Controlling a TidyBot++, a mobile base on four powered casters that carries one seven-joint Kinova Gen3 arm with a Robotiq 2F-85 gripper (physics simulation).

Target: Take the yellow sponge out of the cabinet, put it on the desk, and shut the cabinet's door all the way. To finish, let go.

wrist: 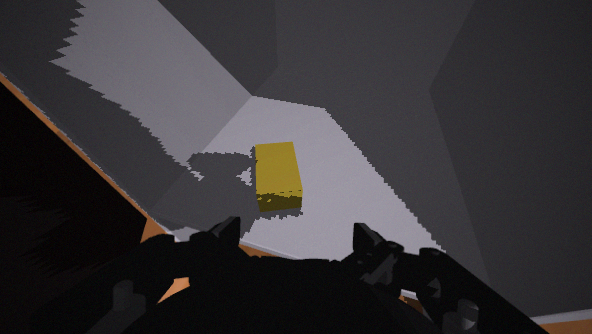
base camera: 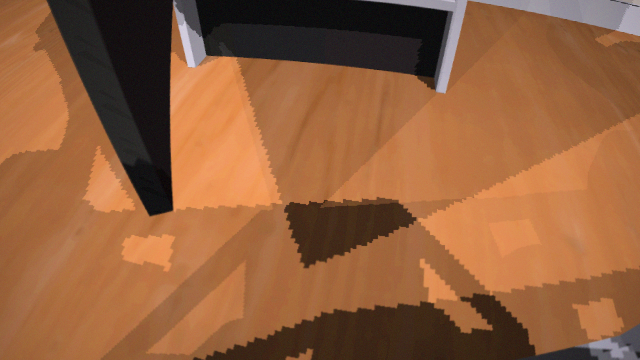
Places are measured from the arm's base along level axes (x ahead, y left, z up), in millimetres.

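Where they show: gripper, between the fingertips: (wrist: 296, 232).
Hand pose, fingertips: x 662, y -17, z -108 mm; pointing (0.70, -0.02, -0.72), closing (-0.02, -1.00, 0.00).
After its pixels a point has its place.
The yellow sponge (wrist: 278, 170) @[y 10, x 789, z -183 mm] lies on the pale floor of the cabinet (wrist: 345, 200) @[y -94, x 770, z -228 mm] (base camera: 451, 47) @[y -252, x 619, z -306 mm], near the middle of the wrist view. My gripper (wrist: 296, 232) @[y -17, x 662, z -108 mm] is open and empty, with its two fingertips apart at the near edge of the cabinet floor. The sponge lies beyond the fingertips and between their lines, not touching them. The cabinet's door is open: a dark panel (base camera: 132, 100) @[y 92, x 274, z -159 mm] stands at the left in the base camera view, and a dark surface also shows at the left of the wrist view. The desk cannot be made out in either view.
The cabinet's side walls (wrist: 165, 65) @[y 163, x 872, z -72 mm] rise left and right of the sponge. In the base camera view the cabinet's legs stand at the top, on the wooden floor (base camera: 340, 150) @[y -57, x 479, z -396 mm]. A pale baseboard (base camera: 560, 17) @[y -803, x 1048, z -395 mm] runs along the top right. Part of a grey object shows at the bottom right.
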